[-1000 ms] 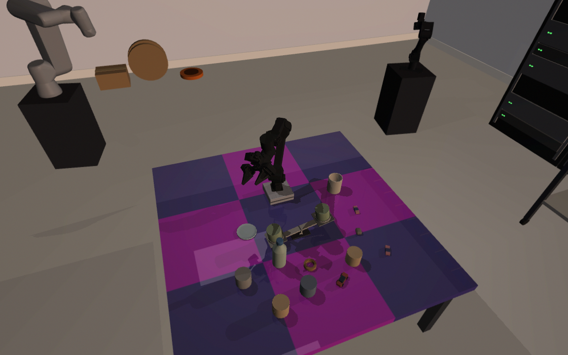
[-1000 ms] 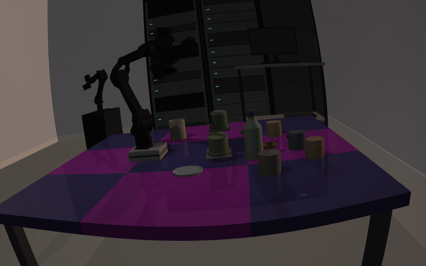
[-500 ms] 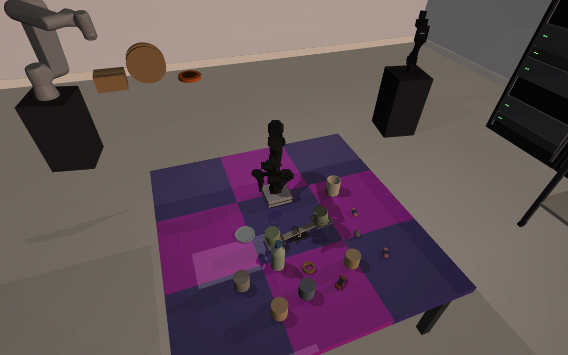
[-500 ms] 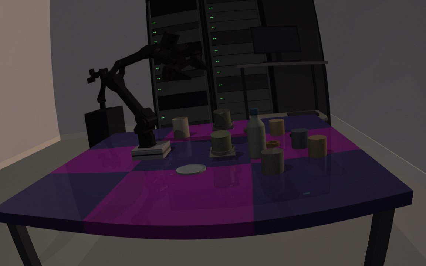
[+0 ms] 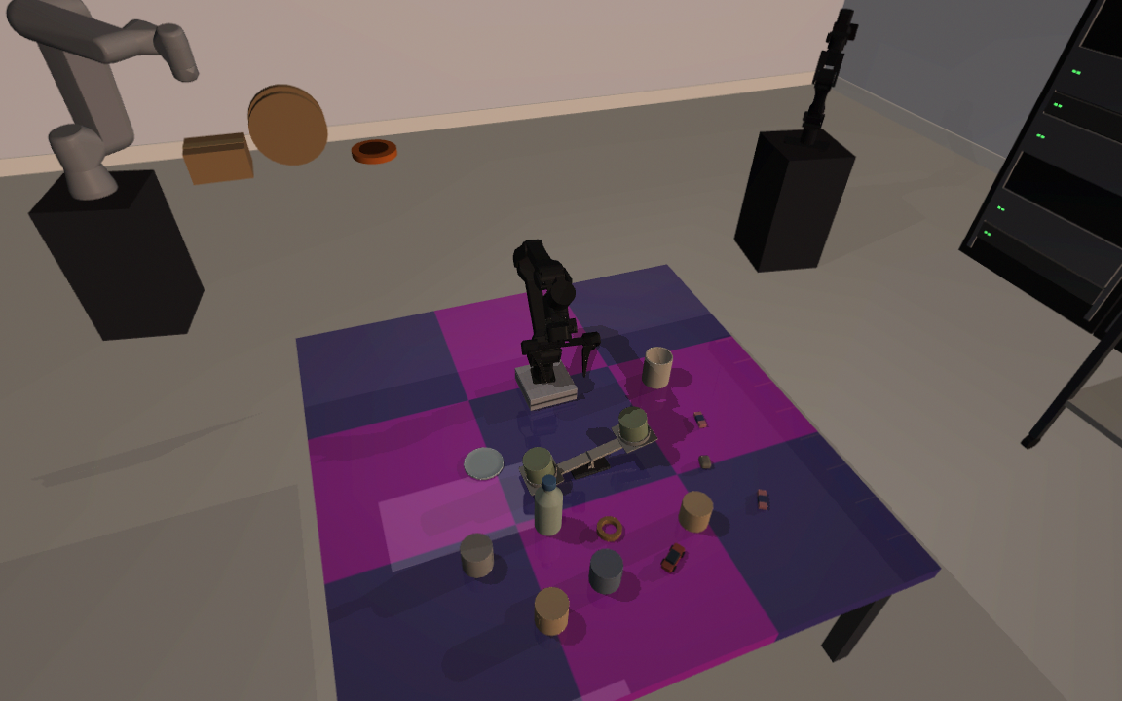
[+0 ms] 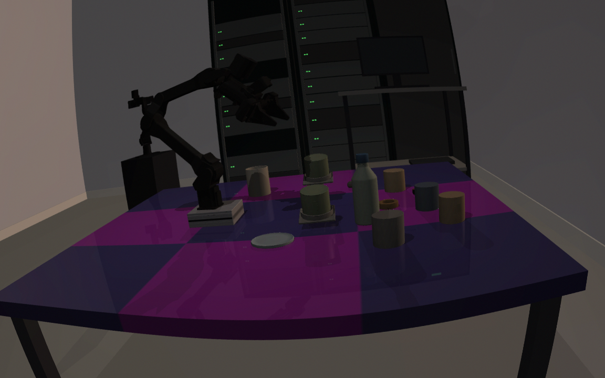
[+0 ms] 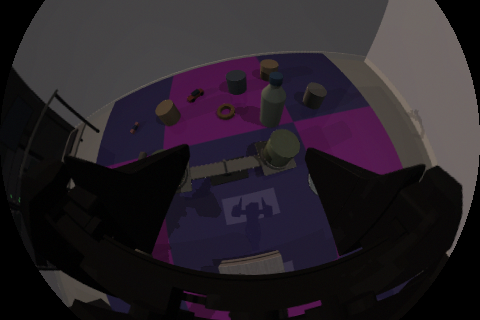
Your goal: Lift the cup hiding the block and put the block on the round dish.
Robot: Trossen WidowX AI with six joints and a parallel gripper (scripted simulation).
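Right now the grey block is 22 cm below my gripper tip, 8 cm ahead of it and 7 cm to the right of it. From my gripper tip the other things lie so: olive cup (19 cm to the left, 15 cm below, 3 cm ahead); grey balance (24 cm below, 6 cm to the left, 6 cm ahead); balance beam (22 cm below, 6 cm to the left, 6 cm ahead).
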